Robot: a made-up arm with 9 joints. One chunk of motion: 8 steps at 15 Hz.
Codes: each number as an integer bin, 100 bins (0 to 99) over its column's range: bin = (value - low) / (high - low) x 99, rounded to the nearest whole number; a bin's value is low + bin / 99 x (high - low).
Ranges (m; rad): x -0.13..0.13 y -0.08..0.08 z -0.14..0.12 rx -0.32..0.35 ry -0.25..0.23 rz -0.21..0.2
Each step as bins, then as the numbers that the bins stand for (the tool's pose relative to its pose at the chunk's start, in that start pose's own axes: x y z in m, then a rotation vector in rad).
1 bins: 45 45 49 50 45 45
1 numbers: -0.0118 -0.0073 -0.0113 0.0184 -0.0318 -0.0236
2 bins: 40 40 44 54 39 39
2 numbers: -0.0249 -0.0154 -0.0244 0.0455 -0.0609 -0.0485
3 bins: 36 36 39 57 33 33
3 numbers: -0.0355 -0.0218 -0.0376 0.0658 -0.0900 -0.0733
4 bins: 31 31 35 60 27 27
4 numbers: -0.0486 -0.0299 -0.0481 0.0861 -0.1191 -0.0982
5 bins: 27 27 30 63 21 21
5 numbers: -0.0591 -0.0364 -0.0612 0.1064 -0.1482 -0.1230
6 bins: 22 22 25 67 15 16
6 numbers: -0.0722 -0.0444 -0.0743 0.1334 -0.1773 -0.1437
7 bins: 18 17 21 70 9 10
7 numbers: -0.0827 -0.0525 -0.0848 0.1537 -0.2064 -0.1686
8 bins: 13 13 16 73 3 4
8 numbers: -0.0959 -0.0590 -0.0980 0.1740 -0.2355 -0.1934
